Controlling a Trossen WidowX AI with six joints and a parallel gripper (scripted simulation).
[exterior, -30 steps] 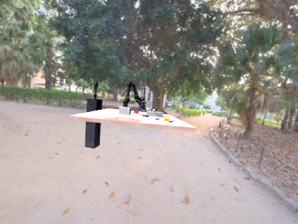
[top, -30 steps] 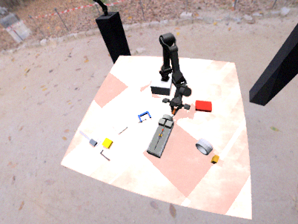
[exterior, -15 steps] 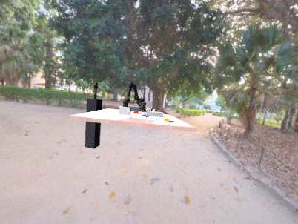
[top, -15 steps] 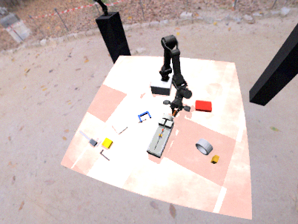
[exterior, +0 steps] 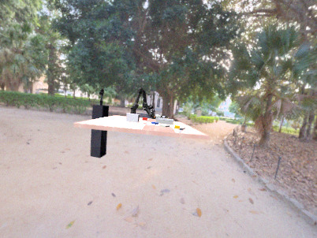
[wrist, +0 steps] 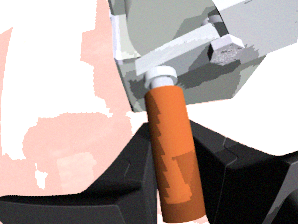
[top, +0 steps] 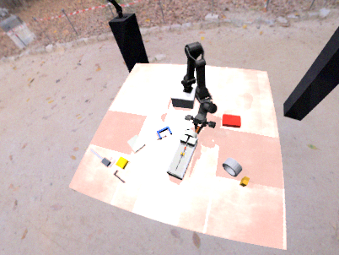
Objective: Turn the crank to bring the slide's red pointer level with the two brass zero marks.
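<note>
Right now the red pointer is 130 mm ahead of my gripper tip, 30 mm to the right of it and 30 mm above it. Also, from my gripper tip: white tile (360 mm to the right, 180 mm ahead, 40 mm below); crank handle (20 mm behind, 20 mm above); red block (190 mm to the left, 190 mm behind, 30 mm below).
</note>
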